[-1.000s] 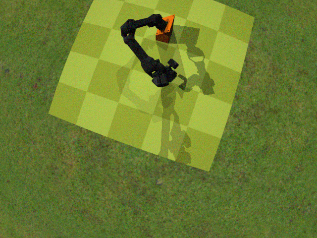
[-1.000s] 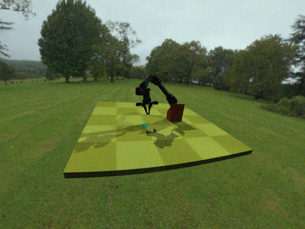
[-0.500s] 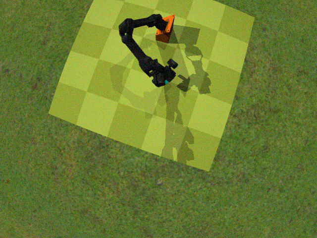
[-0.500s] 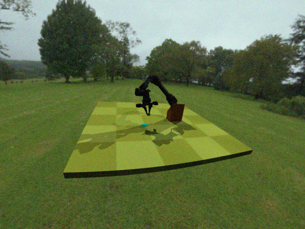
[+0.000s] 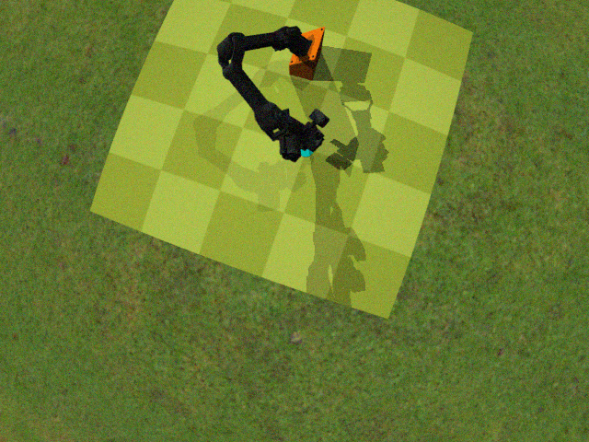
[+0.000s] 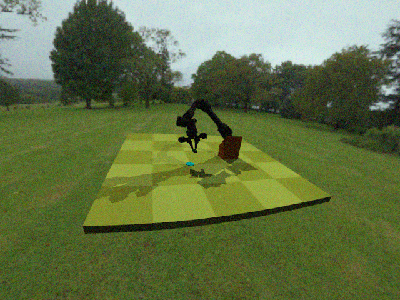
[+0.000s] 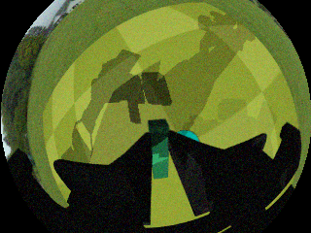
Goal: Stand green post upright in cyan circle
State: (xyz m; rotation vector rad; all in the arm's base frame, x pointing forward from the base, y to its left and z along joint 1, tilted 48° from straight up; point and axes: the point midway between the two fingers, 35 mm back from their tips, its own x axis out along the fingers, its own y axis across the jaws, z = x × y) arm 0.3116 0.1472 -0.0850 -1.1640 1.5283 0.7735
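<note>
The cyan circle lies 10 mm ahead of my gripper tip, 30 mm to the right of it and 110 mm below it. Round my gripper tip: green post (10 mm behind, 20 mm to the right, 10 mm below).
</note>
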